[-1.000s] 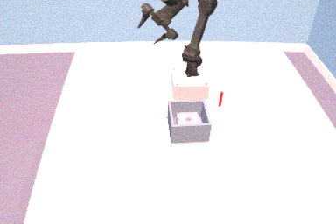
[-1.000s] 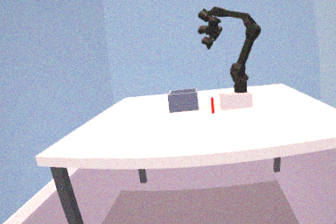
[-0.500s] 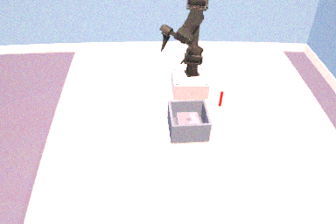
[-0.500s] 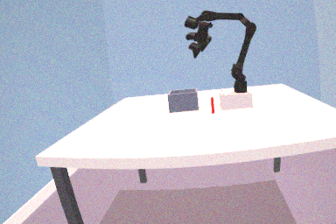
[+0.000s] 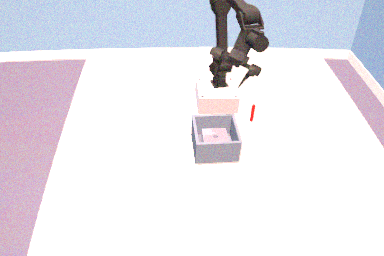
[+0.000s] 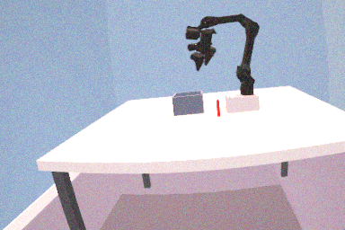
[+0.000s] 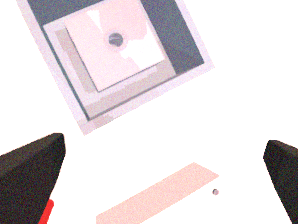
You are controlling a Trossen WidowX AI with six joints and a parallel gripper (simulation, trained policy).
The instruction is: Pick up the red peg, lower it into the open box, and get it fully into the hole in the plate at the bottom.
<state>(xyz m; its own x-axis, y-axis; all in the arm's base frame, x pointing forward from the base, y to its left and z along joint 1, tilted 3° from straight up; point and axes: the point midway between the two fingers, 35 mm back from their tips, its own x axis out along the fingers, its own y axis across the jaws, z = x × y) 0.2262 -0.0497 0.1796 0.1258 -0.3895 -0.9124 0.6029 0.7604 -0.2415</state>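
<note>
The red peg lies 4 cm behind my gripper tip, 15 cm to the left of it and 19 cm below it. Round my gripper tip: grey box 8 cm ahead, 5 cm to the right, 21 cm below; then plate 8 cm ahead, 5 cm to the right, 19 cm below.
</note>
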